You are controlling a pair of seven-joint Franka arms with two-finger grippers.
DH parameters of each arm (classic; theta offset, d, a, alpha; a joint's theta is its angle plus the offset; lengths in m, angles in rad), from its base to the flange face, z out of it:
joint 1: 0 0.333 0 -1.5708
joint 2: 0 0 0 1.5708
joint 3: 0 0.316 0.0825 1.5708
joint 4: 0 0 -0.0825 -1.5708
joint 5: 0 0.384 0 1.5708
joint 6: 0 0 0.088 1.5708
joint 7: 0 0.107 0 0
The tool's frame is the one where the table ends.
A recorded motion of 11 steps. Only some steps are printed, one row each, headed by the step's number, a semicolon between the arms.
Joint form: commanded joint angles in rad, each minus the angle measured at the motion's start. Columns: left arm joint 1, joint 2, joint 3, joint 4, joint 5, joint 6, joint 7; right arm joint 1, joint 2, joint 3, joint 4, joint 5, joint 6, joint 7.
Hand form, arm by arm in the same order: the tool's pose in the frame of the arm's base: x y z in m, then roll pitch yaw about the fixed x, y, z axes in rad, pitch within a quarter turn. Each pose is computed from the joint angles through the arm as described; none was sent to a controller.
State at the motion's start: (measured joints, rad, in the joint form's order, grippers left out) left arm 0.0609 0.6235 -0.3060 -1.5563 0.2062 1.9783 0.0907; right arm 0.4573 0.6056 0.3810 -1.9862 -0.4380 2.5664 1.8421
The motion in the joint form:
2: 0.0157 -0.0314 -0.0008 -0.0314 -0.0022 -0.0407 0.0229; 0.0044 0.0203 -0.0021 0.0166 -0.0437 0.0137 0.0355
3: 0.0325 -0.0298 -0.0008 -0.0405 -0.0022 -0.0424 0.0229; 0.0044 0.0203 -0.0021 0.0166 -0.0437 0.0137 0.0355
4: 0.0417 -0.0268 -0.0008 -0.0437 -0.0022 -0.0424 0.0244; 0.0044 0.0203 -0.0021 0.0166 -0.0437 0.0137 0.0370
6: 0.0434 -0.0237 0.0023 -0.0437 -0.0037 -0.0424 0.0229; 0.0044 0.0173 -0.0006 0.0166 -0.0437 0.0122 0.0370
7: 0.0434 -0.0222 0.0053 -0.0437 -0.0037 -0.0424 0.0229; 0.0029 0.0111 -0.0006 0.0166 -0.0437 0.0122 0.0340
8: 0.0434 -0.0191 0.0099 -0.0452 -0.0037 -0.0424 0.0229; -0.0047 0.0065 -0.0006 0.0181 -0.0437 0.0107 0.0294
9: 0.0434 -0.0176 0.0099 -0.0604 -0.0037 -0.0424 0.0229; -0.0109 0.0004 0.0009 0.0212 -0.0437 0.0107 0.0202
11: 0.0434 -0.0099 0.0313 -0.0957 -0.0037 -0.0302 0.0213; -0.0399 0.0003 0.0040 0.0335 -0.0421 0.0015 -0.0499
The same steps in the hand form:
2: 0.6589 -0.1141 0.2863 3.1186 0.2095 -0.4088; 0.4075 0.4595 0.1728 -3.0750 -0.0377 -0.7051
3: 0.6580 -0.1032 0.2813 3.1155 0.2214 -0.3942; 0.4075 0.4595 0.1728 -3.0750 -0.0377 -0.7051
4: 0.6578 -0.0972 0.2781 3.1130 0.2270 -0.3876; 0.4075 0.4595 0.1728 -3.0749 -0.0376 -0.7066
6: 0.6580 -0.0944 0.2758 3.1122 0.2305 -0.3812; 0.4073 0.4602 0.1746 -3.0732 -0.0384 -0.7056
7: 0.6582 -0.0927 0.2745 3.1130 0.2326 -0.3785; 0.4088 0.4600 0.1781 -3.0676 -0.0411 -0.7043
8: 0.6579 -0.0901 0.2715 3.1135 0.2380 -0.3749; 0.4134 0.4574 0.1812 -3.0636 -0.0438 -0.7079
9: 0.6534 -0.0906 0.2643 3.1092 0.2539 -0.3784; 0.4174 0.4565 0.1860 -3.0550 -0.0466 -0.7048
11: 0.6451 -0.0796 0.2439 3.1102 0.2882 -0.3648; 0.4330 0.4470 0.1901 -3.0548 -0.0541 -0.6660

